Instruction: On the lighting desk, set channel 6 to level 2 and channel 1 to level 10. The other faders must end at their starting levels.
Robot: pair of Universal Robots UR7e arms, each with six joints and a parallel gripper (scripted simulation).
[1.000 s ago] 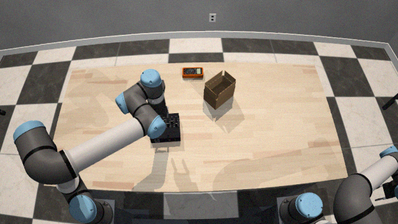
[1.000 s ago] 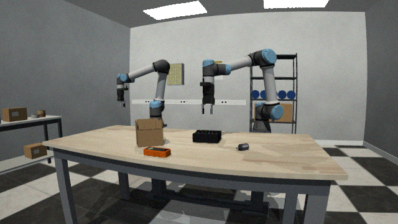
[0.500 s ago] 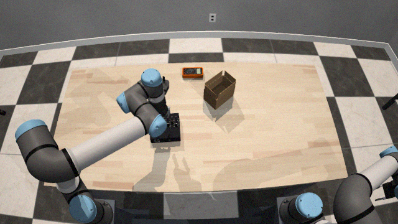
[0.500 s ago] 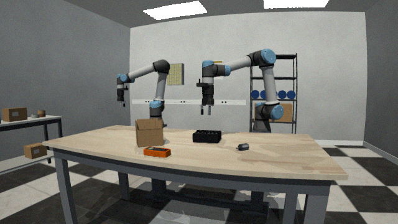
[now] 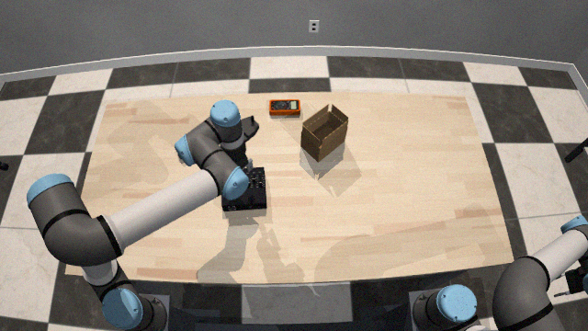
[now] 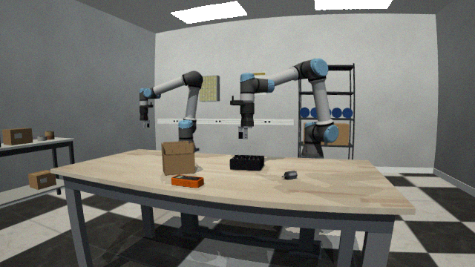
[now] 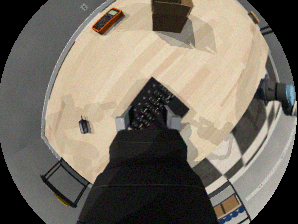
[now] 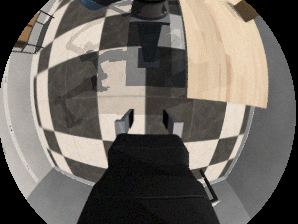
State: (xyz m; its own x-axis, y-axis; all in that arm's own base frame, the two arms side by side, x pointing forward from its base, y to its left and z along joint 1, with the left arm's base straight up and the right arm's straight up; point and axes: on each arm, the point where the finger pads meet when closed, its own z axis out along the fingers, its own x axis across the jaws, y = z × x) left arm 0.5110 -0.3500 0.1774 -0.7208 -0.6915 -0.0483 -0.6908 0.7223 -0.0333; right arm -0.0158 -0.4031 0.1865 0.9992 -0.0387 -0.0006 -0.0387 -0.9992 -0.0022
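Right now the fader cap is 11 cm below my left hand, 9 cm to the left of it and 2 cm behind it. Round my left hand: orange multimeter (36 cm ahead, 16 cm below, 14 cm to the right); cardboard box (29 cm to the right, 18 cm ahead, 11 cm below).
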